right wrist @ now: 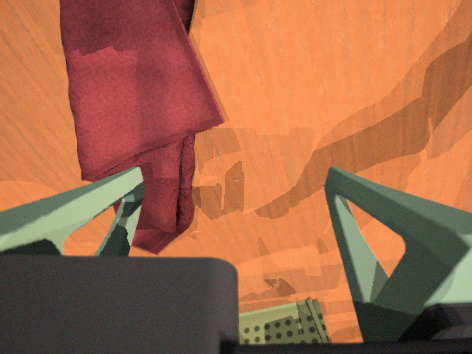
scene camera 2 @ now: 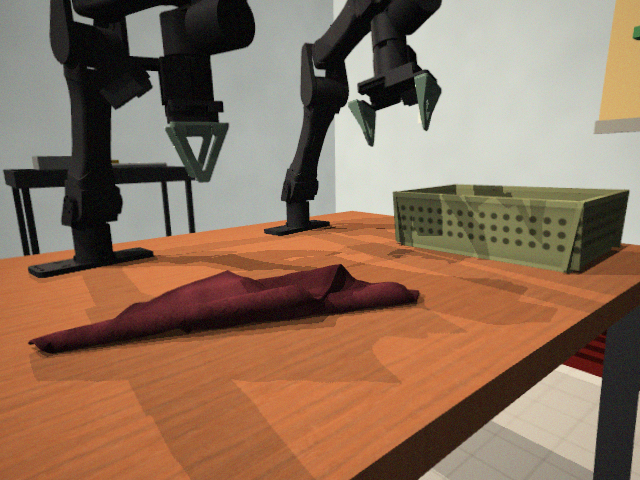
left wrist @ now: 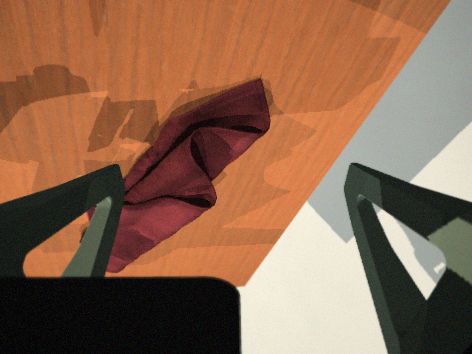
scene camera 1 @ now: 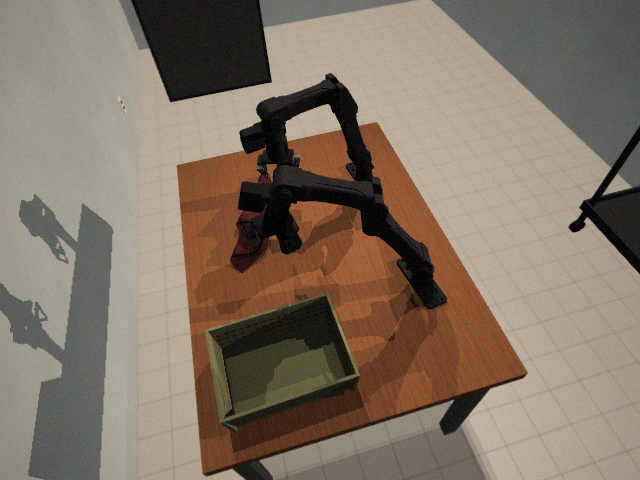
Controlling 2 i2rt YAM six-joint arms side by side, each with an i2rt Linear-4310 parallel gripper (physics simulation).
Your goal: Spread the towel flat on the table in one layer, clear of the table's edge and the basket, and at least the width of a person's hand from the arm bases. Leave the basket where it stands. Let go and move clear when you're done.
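The dark red towel (scene camera 1: 245, 257) (scene camera 2: 248, 304) (left wrist: 160, 215) (right wrist: 135, 100) lies bunched in a long, narrow strip on the table (scene camera 1: 413, 361) (scene camera 2: 155, 403), with folds and raised ridges. In the right wrist view, a flap with a straight edge overlaps a narrower bundle. My left gripper (scene camera 2: 398, 137) (left wrist: 234, 176) is open and empty, above the table; in scene camera 1 the arm partly hides it near the towel. My right gripper (scene camera 2: 204, 179) (right wrist: 234, 177) is open and empty above the table near the towel's other end. Neither touches the towel.
The green basket (scene camera 1: 289, 403) (scene camera 2: 491, 227) (right wrist: 285, 325) stands upright near the table's lower left in scene camera 1. The left arm base (scene camera 1: 424, 286) (scene camera 2: 297, 227) and right arm base (scene camera 1: 352, 171) (scene camera 2: 93, 261) stand along the opposite long side. The arms are side by side and overlap there.
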